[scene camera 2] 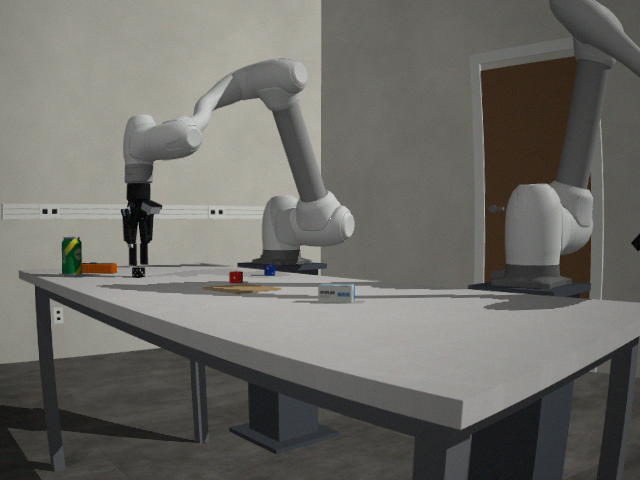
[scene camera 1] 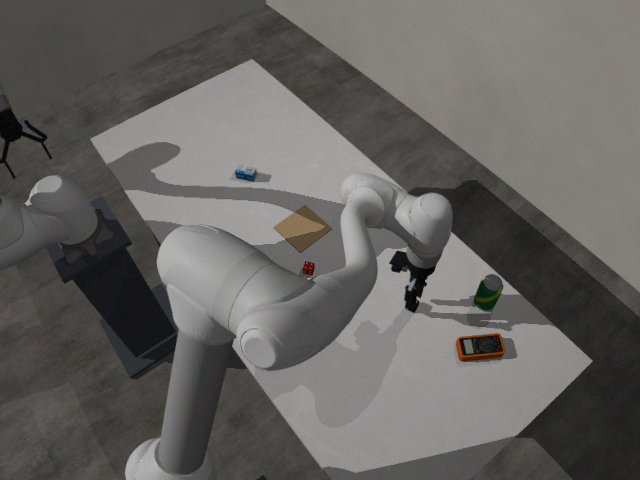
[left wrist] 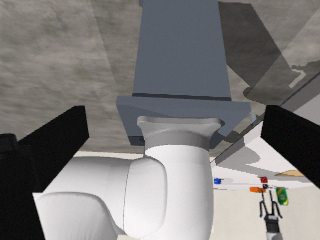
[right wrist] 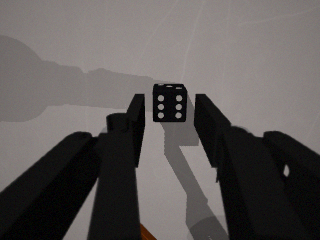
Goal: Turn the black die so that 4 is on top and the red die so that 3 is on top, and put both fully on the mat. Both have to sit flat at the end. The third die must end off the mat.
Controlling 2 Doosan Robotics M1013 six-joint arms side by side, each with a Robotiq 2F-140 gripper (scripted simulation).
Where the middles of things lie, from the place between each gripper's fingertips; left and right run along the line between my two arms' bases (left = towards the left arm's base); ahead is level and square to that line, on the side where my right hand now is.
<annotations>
My right gripper (scene camera 2: 138,264) is now 50 mm above the black die (right wrist: 169,100). From my right hand the other things lie so: tan mat (scene camera 1: 302,228) (100 mm behind, 440 mm to the left, 70 mm below).
Right now my left hand is 750 mm to the left of the tan mat, 690 mm short of it and 120 mm above it. Also, from my left hand: black die 1190 mm to the right, 800 mm ahead, 110 mm below.
</annotations>
